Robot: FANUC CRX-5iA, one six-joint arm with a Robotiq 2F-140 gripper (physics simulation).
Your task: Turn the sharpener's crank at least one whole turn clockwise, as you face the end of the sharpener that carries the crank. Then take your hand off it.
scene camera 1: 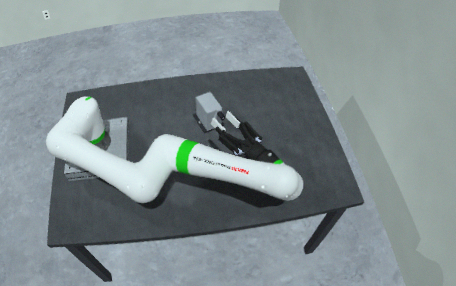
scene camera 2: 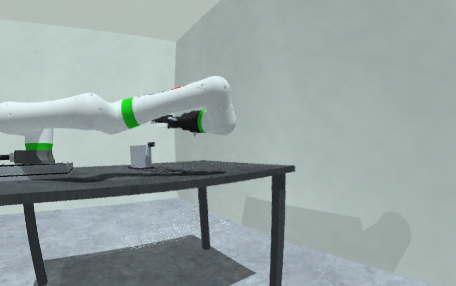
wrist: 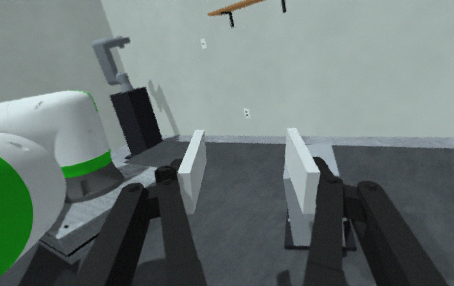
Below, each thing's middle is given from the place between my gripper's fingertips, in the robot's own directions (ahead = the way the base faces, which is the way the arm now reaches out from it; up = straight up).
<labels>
My gripper is now 10 mm short of the sharpener (scene camera 1: 206, 104), 180 mm to the right of it and 160 mm above it.
</labels>
